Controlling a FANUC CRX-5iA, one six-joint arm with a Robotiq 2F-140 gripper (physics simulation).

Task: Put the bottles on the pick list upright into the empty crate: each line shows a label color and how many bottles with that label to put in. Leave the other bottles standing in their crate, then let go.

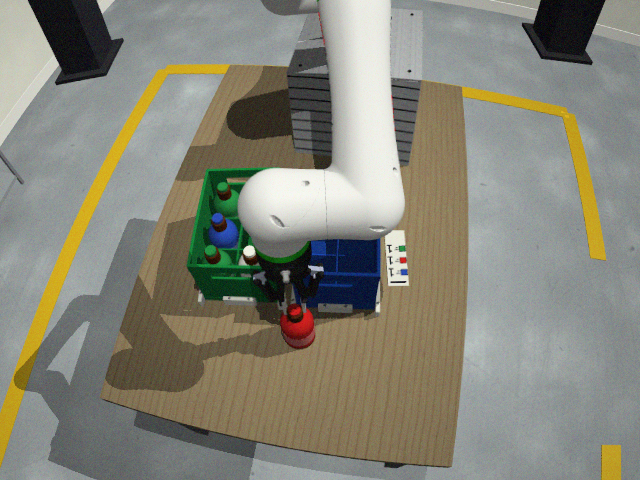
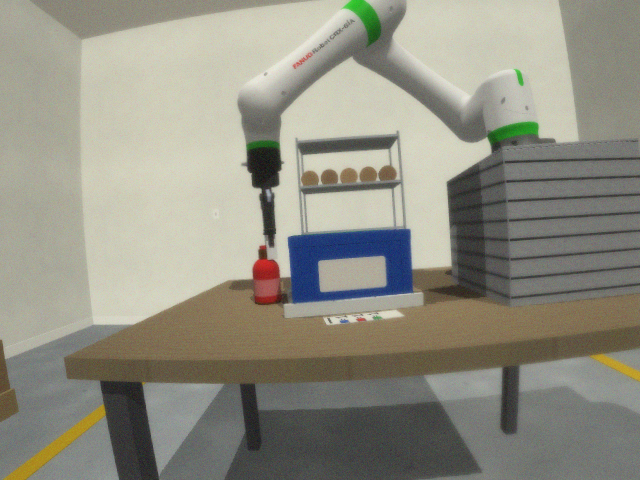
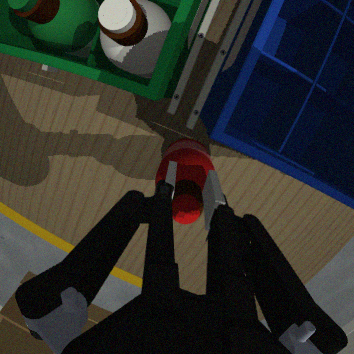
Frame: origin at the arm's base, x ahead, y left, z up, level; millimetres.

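Seen in the pictures: gripper, fingertip midpoint: [image 1: 294, 308] [image 2: 272, 258] [image 3: 189, 177].
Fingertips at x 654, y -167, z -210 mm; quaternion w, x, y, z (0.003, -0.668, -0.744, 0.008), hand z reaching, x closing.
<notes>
Offsets run from my fingertips to a thing's top centre. "spot": to the spot under its first point. Level surfaces: height alone.
The red bottle @[dx +18, dy +2, dz +38 mm] [image 1: 298, 329] [image 2: 266, 281] [image 3: 185, 159] stands upright on the table in front of the crates. My gripper [image 1: 294, 308] [image 2: 268, 253] [image 3: 189, 177] points down and is shut on its neck. The green crate @[dx -206, dy -136, dz +58 mm] [image 1: 235, 284] holds upright bottles: a green bottle @[dx -299, dy -177, dz +46 mm] [image 1: 225, 203] at the back, a blue bottle @[dx -208, dy -180, dz +46 mm] [image 1: 223, 234], another green bottle @[dx -121, dy -187, dz +46 mm] [image 1: 211, 256] [image 3: 60, 25] and a white bottle @[dx -117, dy -97, dz +46 mm] [image 1: 248, 255] [image 3: 140, 45]. The arm hides its right part. The blue crate @[dx -184, dy +97, dz +58 mm] [image 1: 336, 294] [image 2: 351, 245] shows empty compartments, partly hidden. The pick list @[dx -181, dy +245, dz -116 mm] [image 1: 397, 258] [image 2: 363, 317] shows 1 green, 1 red, 1 blue.
The crates stand side by side on the wooden table @[dz -117 mm] [image 1: 361, 403] [image 2: 289, 343], with metal rails @[spot: dx -95, dy -15, dz -95 mm] [image 3: 200, 85] between them. The grey robot base block [image 1: 310, 113] [image 2: 563, 222] is behind them. The arm reaches over both crates. A shelf rack [image 2: 349, 187] stands in the background.
</notes>
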